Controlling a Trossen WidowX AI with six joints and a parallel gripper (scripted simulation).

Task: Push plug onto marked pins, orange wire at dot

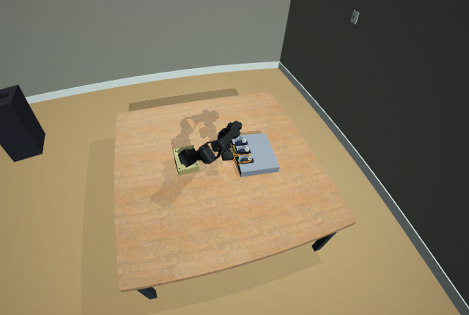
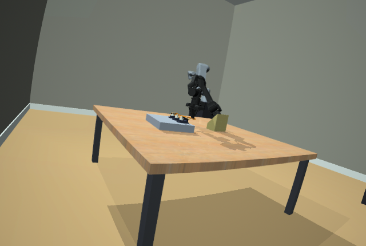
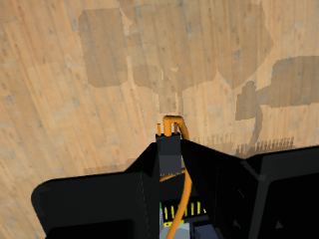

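The yellow band is 80 mm ahead of my gripper tip and 20 mm to the right of it. Also, from my gripper tip: grey printed holder: 240 mm ahead, 20 mm to the right, 50 mm below.
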